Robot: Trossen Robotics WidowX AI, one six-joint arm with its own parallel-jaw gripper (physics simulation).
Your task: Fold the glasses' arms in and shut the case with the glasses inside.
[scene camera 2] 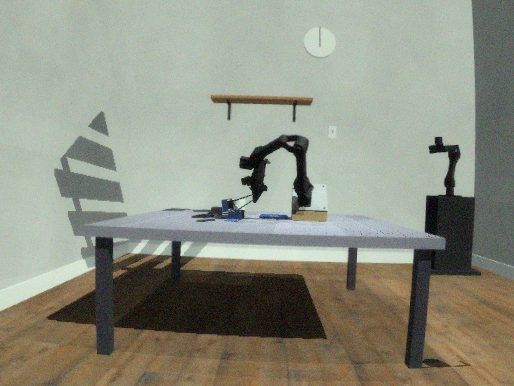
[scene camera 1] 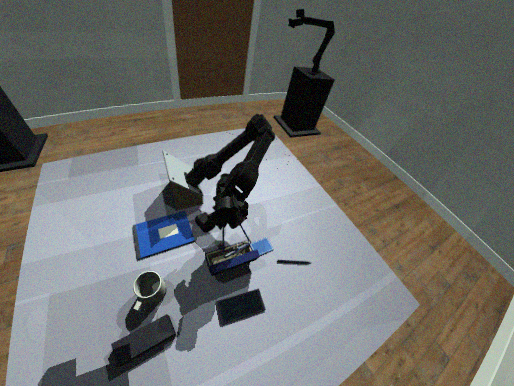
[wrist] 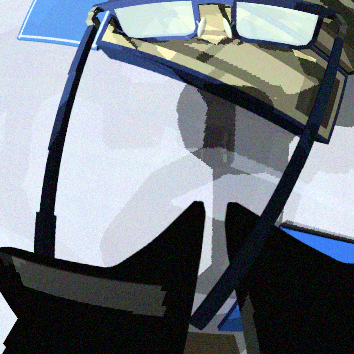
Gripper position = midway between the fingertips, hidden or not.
The table carries a dark tablet (scene camera 1: 233, 308) and a dark box (scene camera 1: 126, 349). Further things: the gripper (scene camera 1: 221, 228).
The gripper shows as well in the wrist view (wrist: 213, 211). The wrist view misses the dark tablet: it is out of frame. The wrist view misses the dark box: it is out of frame.
